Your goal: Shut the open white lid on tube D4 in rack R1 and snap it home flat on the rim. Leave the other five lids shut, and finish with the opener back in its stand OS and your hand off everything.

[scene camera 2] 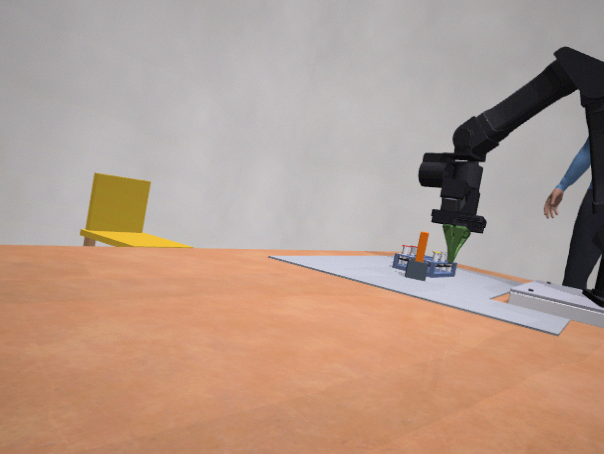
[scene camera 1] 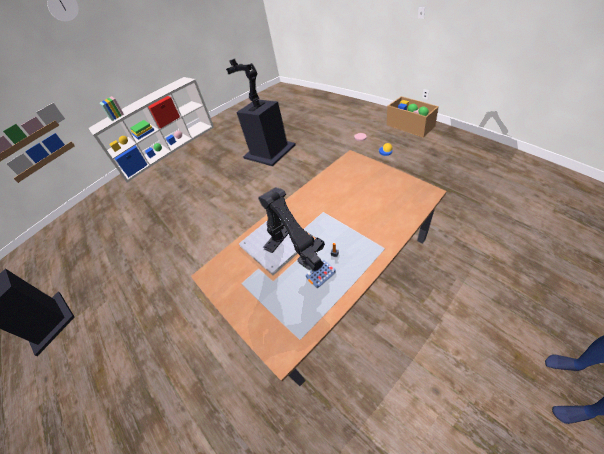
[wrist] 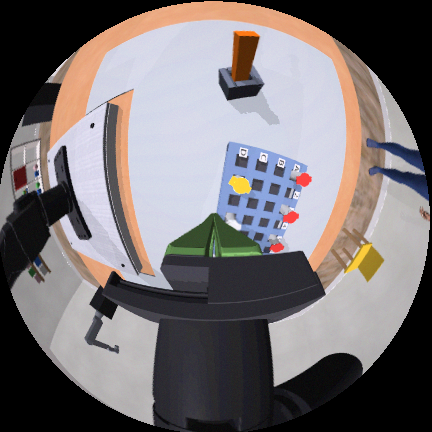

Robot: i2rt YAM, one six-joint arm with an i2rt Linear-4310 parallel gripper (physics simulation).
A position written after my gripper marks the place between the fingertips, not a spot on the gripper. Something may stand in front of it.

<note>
An orange block (wrist: 245, 43) rests on a dark holder (wrist: 231, 89). Further things: my gripper (scene camera 2: 450, 263).
My gripper shows as well in the wrist view (wrist: 213, 217).
</note>
